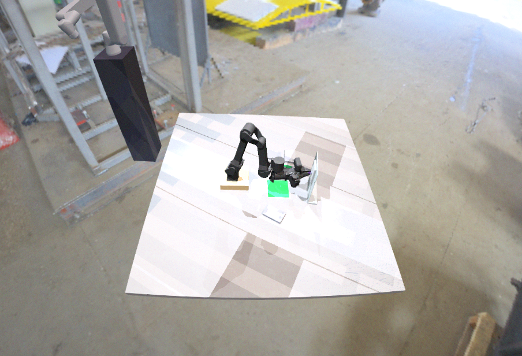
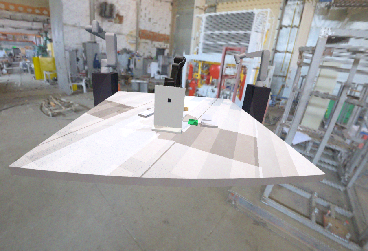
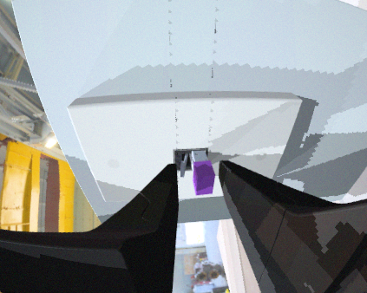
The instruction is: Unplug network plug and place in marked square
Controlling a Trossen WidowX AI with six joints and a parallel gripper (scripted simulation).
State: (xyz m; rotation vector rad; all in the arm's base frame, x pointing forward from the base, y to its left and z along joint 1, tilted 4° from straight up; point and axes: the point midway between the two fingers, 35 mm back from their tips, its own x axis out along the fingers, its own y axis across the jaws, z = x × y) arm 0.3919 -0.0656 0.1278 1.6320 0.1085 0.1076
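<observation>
Right now my gripper tip is 160 mm past the green marked square, 10 mm to the right of it and 170 mm above it. From my gripper tip the other things lie so: purple plug 10 mm ahead; white upright panel 30 mm ahead, 60 mm below.
</observation>
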